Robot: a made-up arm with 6 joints.
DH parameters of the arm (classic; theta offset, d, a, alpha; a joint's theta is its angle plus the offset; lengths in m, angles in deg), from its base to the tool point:
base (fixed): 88.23 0 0.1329 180
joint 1: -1.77 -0.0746 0.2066 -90
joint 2: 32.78 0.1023 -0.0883 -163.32
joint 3: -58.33 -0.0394 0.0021 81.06
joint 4: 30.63 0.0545 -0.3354 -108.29
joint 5: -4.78 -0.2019 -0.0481 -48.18
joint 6: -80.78 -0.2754 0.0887 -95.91
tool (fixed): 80.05 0.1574 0 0
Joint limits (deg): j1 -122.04..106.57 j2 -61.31..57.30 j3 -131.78..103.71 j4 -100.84..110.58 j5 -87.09..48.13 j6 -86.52..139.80
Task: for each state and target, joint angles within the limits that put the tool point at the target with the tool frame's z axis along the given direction. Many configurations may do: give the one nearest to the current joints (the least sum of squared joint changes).
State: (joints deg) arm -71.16 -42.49 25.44 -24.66 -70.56 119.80
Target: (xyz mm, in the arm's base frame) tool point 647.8 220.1 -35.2 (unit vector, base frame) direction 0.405 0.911 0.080
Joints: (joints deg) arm -59.48 -55.02 -0.94 -40.33 -70.67 88.28
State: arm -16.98 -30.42 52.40 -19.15 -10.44 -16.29
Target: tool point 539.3 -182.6 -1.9 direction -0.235 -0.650 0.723
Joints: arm -43.79 -30.22 33.27 -42.15 -60.72 -51.03
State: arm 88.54 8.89 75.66 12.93 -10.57 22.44
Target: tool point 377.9 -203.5 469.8 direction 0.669 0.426 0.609
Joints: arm 61.53 33.31 68.11 47.98 15.49 65.44
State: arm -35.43 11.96 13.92 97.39 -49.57 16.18
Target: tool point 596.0 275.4 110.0 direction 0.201 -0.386 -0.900
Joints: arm -56.63 39.72 -1.22 107.31 -55.17 -11.19
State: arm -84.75 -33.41 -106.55 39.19 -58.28 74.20
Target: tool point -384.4 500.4 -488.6 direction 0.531 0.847 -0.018
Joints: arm -122.04 -41.19 -114.72 -2.87 -51.97 73.35
